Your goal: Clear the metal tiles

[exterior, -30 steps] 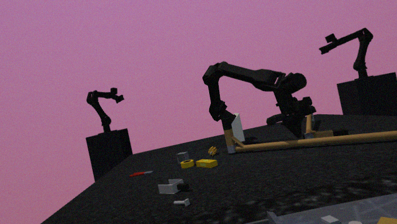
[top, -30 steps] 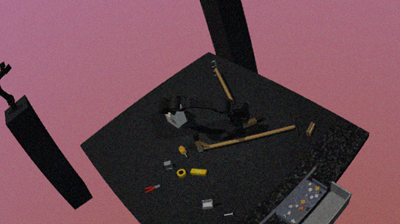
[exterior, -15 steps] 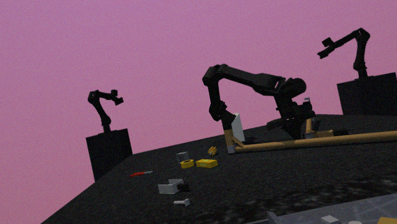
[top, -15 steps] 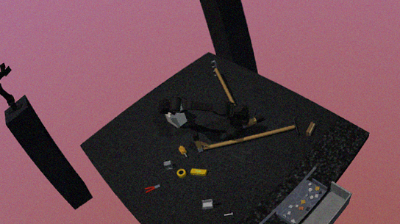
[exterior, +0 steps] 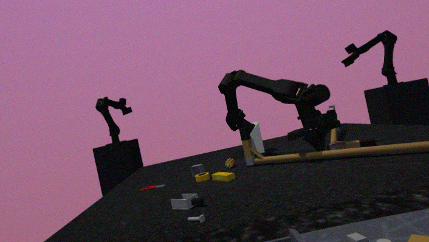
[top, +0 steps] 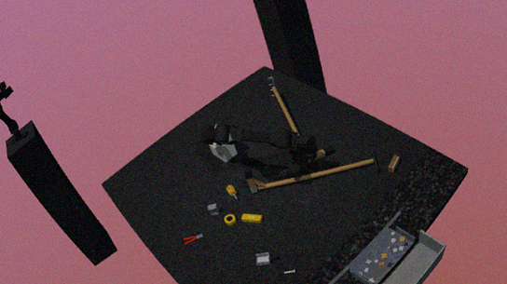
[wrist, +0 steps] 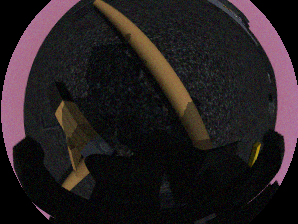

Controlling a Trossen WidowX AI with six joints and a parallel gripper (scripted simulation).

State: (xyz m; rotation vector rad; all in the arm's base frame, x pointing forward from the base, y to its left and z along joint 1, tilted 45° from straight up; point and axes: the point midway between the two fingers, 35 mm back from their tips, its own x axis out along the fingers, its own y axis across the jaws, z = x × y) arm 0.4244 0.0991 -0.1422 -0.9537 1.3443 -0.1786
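Now: the long scraper 50 mm ahead of my gripper tip and 50 mm above it. From my gripper tip the other things lie so: yellow tape ring 50 mm behind, 410 mm to the right; then yellow block 20 mm ahead, 350 mm to the right; then yellow-handled screwdriver 170 mm behind, 310 mm to the right, 10 mm above.
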